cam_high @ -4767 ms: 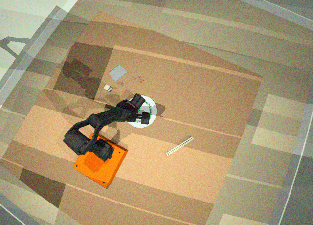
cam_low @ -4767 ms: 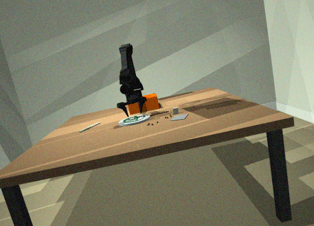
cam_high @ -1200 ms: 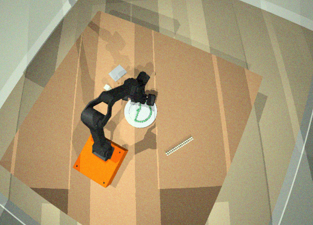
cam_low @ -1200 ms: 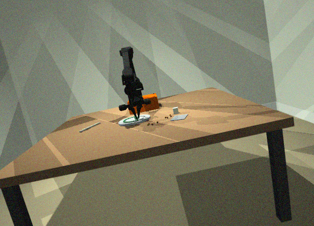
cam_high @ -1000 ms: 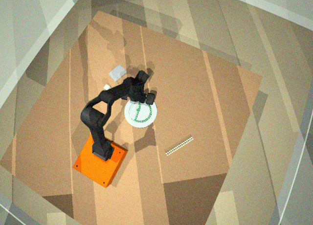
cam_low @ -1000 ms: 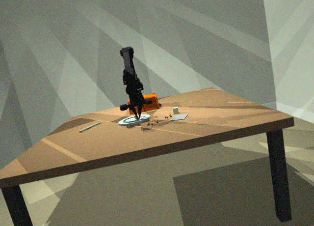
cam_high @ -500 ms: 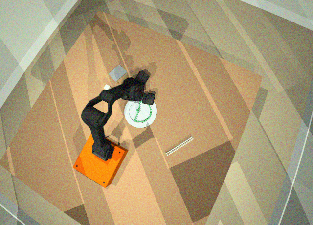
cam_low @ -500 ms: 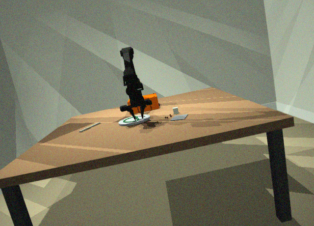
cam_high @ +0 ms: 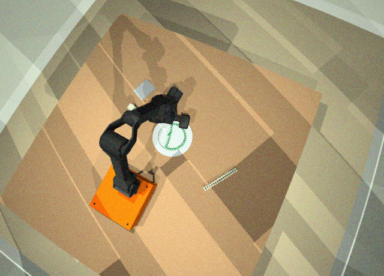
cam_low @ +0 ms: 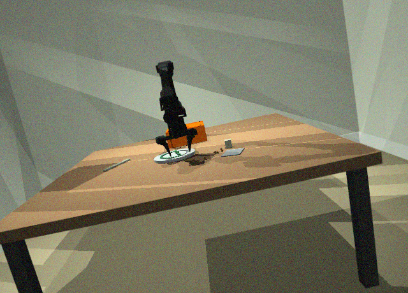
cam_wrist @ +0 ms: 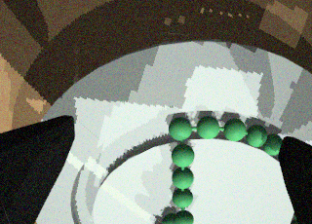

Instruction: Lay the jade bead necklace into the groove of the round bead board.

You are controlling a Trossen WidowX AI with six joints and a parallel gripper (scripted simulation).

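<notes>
The round bead board lies 6 cm behind my gripper tip, 3 cm to the right of it and 1 cm below it. Also, from my gripper tip: grey flat plate (13 cm ahead, 22 cm to the left, 2 cm below); small white cube (1 cm ahead, 23 cm to the left).
</notes>
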